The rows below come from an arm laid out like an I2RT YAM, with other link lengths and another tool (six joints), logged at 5 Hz.
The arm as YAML. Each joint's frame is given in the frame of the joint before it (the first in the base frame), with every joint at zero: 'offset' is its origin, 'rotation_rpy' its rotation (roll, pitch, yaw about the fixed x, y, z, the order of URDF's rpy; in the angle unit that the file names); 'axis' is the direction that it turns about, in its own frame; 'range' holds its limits. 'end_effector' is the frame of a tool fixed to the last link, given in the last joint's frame.
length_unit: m
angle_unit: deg
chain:
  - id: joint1
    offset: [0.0, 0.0, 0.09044]
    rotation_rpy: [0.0, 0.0, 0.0]
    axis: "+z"
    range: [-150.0, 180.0]
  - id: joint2
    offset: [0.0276, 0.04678, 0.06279]
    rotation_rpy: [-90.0, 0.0, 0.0]
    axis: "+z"
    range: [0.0, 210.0]
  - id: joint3
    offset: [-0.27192, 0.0, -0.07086]
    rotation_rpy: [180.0, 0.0, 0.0]
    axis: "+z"
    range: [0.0, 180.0]
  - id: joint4
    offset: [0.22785, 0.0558, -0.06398]
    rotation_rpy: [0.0, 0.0, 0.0]
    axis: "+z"
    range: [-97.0, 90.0]
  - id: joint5
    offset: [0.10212, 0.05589, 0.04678]
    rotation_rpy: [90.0, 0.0, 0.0]
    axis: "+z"
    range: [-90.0, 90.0]
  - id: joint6
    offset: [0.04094, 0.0, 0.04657]
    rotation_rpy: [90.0, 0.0, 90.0]
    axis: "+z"
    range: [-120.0, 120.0]
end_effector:
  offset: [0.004, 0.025, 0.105]
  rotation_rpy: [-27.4, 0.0, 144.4]
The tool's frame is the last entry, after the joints.
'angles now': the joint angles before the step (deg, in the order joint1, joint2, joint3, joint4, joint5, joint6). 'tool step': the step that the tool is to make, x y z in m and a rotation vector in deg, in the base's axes. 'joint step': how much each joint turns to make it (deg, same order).
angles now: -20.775 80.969 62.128 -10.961 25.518 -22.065
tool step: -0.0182 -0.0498 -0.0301 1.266 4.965 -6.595
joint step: -7.217 5.733 1.156 0.053 -0.048 -1.204
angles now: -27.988 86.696 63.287 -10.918 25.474 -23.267
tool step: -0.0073 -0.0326 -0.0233 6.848 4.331 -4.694
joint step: -5.108 7.670 8.920 -9.645 -2.618 2.891
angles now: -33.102 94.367 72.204 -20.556 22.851 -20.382
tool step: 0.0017 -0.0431 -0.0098 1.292 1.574 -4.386
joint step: -4.301 8.070 8.485 -2.515 -0.039 0.179
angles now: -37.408 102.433 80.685 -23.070 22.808 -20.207
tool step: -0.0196 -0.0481 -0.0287 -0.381 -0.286 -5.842
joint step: -5.793 5.853 0.191 6.144 0.109 -0.044
